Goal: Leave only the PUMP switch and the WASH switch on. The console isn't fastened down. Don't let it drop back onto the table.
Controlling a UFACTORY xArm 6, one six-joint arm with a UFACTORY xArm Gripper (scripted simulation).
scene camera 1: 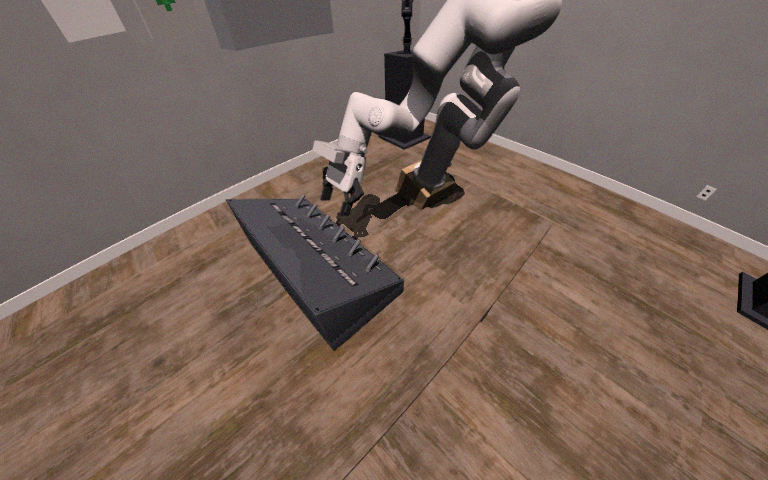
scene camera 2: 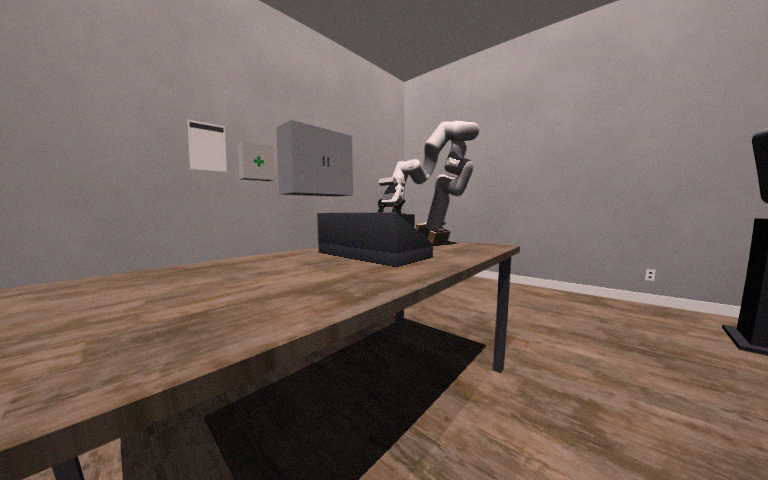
Scene:
dark grey wedge-shaped console: scene camera 1; scene camera 2
same spot on dark grey wedge-shaped console: [scene camera 2: 386,238] = [scene camera 1: 314,321]

